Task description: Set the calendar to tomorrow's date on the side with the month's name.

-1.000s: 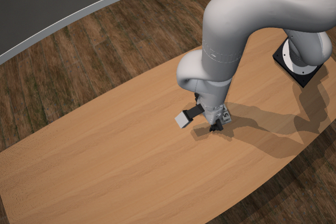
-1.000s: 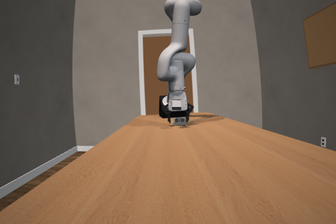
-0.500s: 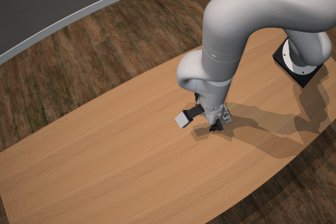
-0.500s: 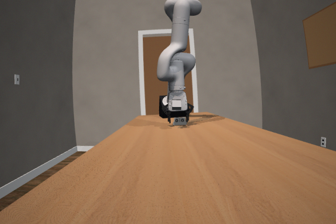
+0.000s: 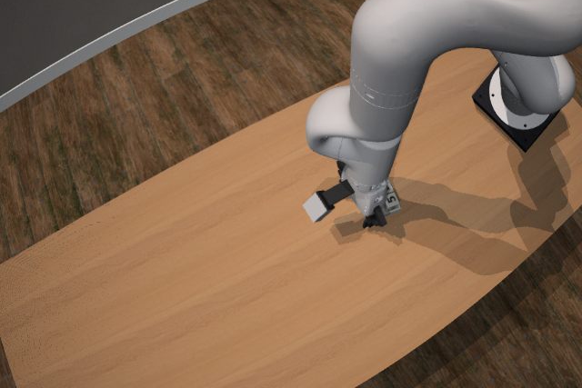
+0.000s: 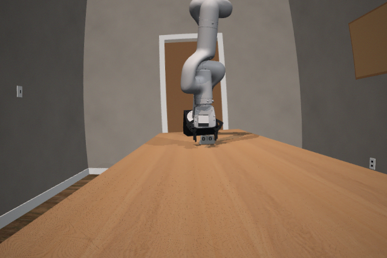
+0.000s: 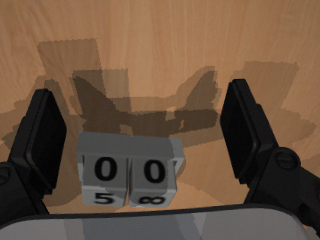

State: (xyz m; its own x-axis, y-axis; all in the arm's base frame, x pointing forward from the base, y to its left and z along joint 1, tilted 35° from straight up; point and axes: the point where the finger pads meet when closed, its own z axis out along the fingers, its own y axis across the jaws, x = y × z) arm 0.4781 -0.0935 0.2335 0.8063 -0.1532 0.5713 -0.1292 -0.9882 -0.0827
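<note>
Right now my hand is 80 mm past the white digit cube, 10 mm to the right of it and 10 mm above it. From my hand the other things lie so: calendar tray 70 mm behind, 30 mm to the left, 20 mm below.
</note>
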